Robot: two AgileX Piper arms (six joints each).
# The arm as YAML. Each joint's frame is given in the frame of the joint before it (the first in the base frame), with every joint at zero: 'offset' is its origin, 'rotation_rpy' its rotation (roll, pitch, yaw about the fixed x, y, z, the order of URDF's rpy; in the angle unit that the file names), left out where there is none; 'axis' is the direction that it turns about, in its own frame. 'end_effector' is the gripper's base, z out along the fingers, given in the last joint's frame.
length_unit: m
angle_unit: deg
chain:
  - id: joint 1
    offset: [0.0, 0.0, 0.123]
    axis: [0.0, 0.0, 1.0]
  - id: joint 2
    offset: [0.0, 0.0, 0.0]
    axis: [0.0, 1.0, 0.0]
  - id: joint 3
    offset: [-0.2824, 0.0, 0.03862]
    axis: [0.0, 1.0, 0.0]
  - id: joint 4
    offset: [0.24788, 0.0, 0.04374]
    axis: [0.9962, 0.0, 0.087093]
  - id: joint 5
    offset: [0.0, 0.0, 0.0]
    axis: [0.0, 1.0, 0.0]
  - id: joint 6
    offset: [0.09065, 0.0, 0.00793]
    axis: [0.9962, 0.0, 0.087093]
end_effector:
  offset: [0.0, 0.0, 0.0]
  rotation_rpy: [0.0, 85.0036, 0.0]
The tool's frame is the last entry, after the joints.
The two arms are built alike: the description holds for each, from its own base.
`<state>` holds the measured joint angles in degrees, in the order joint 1, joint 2, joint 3, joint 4, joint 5, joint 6, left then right.
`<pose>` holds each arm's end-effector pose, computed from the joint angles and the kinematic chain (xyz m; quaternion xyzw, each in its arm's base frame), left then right.
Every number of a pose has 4 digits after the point. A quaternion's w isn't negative.
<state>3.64 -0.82 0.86 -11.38 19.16 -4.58 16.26 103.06 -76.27 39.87 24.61 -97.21</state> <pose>0.0534 -0.0025 0.1794 -0.1101 0.7793 -0.0882 0.6105 0.3853 0.1377 0.2590 -0.6009 0.6753 -0.0388 0.4258</pose>
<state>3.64 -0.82 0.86 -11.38 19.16 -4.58 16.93 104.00 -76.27 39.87 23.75 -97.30</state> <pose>0.0534 -0.0025 0.1794 -0.1101 0.7793 -0.0882 0.6105 0.3868 0.1423 0.2529 -0.6035 0.6747 -0.0390 0.4232</pose>
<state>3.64 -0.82 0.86 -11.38 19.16 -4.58 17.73 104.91 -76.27 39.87 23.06 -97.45</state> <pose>0.0534 -0.0025 0.1794 -0.1101 0.7793 -0.0882 0.6105 0.3876 0.1479 0.2469 -0.6078 0.6729 -0.0382 0.4199</pose>
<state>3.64 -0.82 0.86 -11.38 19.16 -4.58 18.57 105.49 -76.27 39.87 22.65 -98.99</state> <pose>0.0534 -0.0025 0.1794 -0.1101 0.7793 -0.0882 0.6105 0.3871 0.1537 0.2430 -0.6210 0.6622 -0.0415 0.4174</pose>
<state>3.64 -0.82 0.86 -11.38 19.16 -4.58 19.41 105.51 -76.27 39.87 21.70 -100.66</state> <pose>0.0534 -0.0025 0.1794 -0.1101 0.7793 -0.0882 0.6105 0.3860 0.1589 0.2436 -0.6319 0.6487 -0.0507 0.4211</pose>
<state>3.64 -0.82 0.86 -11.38 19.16 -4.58 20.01 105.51 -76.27 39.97 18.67 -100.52</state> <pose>0.0534 -0.0025 0.1794 -0.1101 0.7793 -0.0882 0.6105 0.3881 0.1612 0.2461 -0.6226 0.6471 -0.0673 0.4349</pose>
